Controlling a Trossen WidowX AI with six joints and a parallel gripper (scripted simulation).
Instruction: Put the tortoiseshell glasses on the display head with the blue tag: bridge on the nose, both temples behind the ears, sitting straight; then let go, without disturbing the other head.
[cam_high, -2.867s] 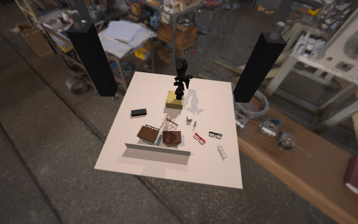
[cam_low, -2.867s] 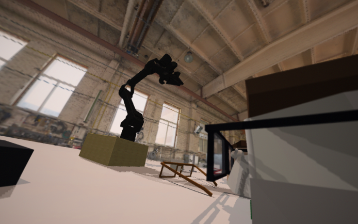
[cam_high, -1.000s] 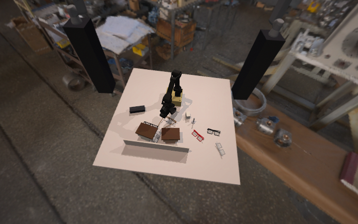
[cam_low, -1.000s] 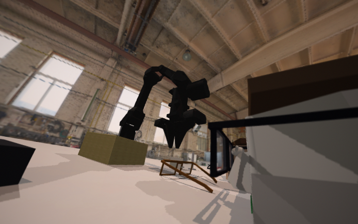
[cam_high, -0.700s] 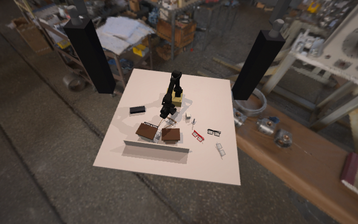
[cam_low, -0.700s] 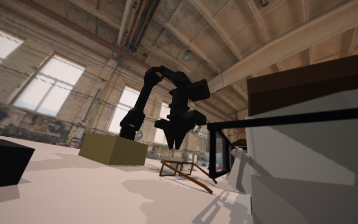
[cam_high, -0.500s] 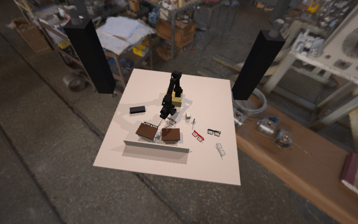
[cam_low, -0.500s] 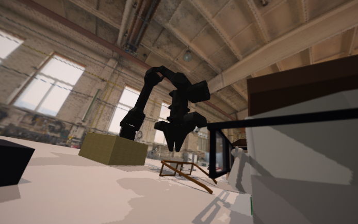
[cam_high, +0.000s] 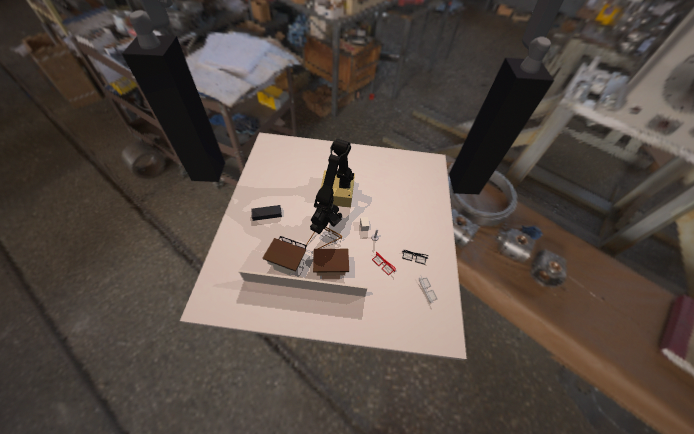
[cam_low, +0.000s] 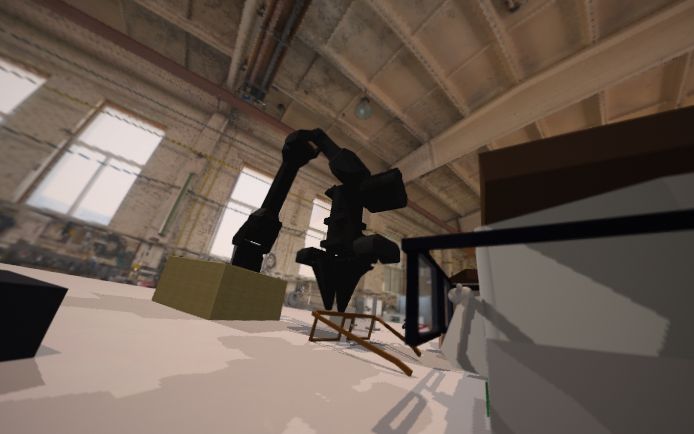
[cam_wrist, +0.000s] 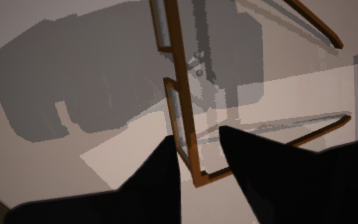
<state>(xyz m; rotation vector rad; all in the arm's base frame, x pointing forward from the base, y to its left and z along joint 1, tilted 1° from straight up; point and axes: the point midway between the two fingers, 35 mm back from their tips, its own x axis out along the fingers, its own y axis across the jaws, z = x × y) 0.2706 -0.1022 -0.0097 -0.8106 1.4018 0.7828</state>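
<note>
The white block is 40 mm behind my gripper tip, 220 mm to the left of it and 20 mm below it. The rest, counted from my gripper tip: stand (30 mm ahead, 280 mm to the left, 20 mm below); black box (100 mm behind, 330 mm to the right, 30 mm below); low white rail (330 mm ahead, 80 mm to the right, 10 mm above).
</note>
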